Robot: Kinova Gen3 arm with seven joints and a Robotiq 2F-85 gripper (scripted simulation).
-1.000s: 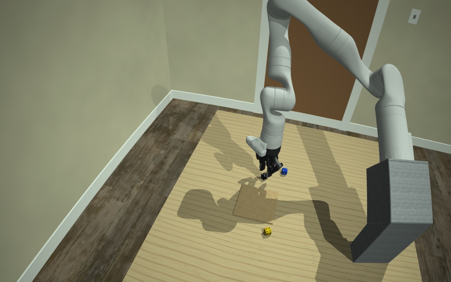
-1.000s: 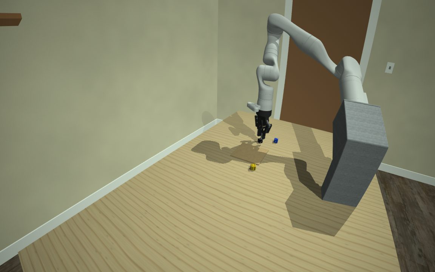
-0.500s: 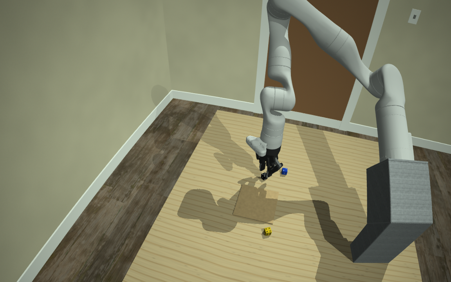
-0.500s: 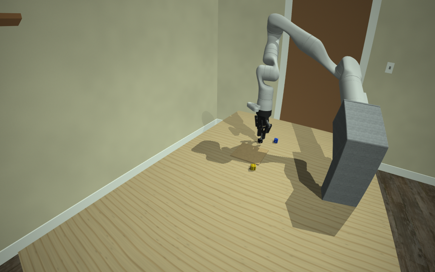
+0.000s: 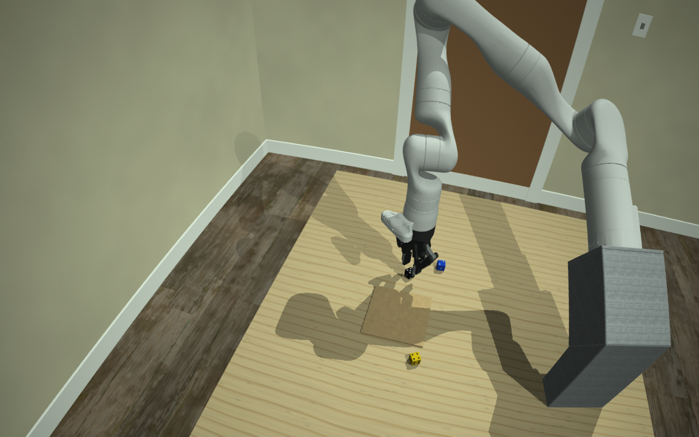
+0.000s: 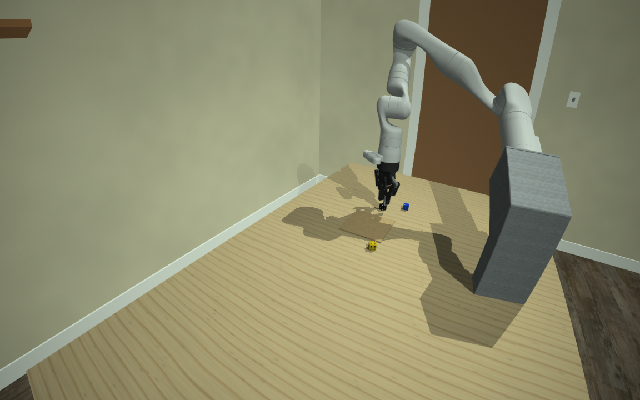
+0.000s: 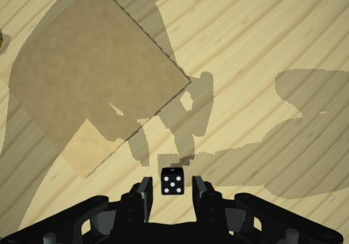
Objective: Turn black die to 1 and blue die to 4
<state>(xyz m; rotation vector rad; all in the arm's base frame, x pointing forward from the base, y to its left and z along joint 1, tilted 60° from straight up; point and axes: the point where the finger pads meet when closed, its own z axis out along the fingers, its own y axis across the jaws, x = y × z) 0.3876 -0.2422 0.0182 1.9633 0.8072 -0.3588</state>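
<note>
My gripper is now 40 mm above the black die. The rest, counted from my hand: yellow die 240 mm to the left, 40 mm below, 30 mm behind; then tan mat 130 mm to the left, 40 mm below, 20 mm ahead; then blue die 80 mm behind, 40 mm to the right, 40 mm below.
</note>
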